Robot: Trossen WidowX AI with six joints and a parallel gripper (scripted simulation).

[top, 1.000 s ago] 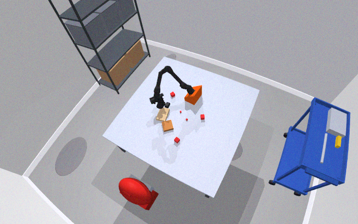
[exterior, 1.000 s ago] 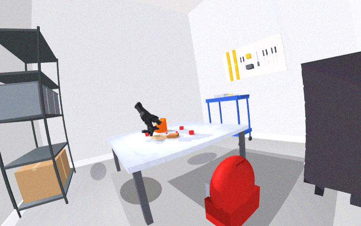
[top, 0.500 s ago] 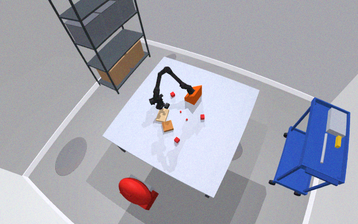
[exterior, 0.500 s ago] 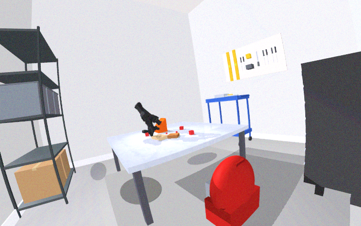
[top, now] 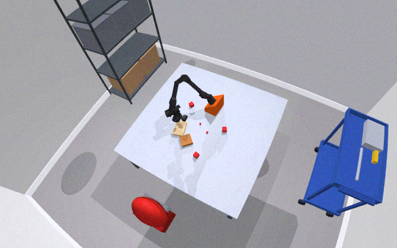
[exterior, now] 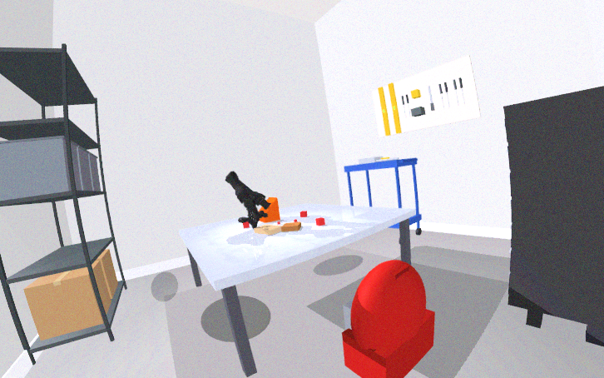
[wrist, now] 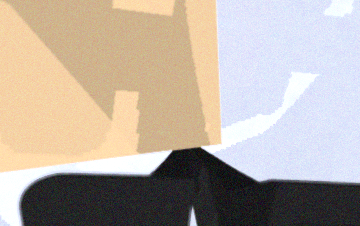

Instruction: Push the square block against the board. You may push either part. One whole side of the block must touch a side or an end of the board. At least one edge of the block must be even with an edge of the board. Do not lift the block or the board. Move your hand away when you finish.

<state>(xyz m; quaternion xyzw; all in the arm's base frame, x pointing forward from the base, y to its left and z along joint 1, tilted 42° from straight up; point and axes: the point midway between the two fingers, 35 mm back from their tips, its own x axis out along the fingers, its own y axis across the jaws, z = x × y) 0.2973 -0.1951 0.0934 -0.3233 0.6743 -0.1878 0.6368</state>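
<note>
The tan board lies 7 cm ahead of my gripper tip, 6 cm to the left of it and 1 cm above it. The rest, counted from my gripper tip: square block: 14 cm ahead, 19 cm to the left, 1 cm above.
</note>
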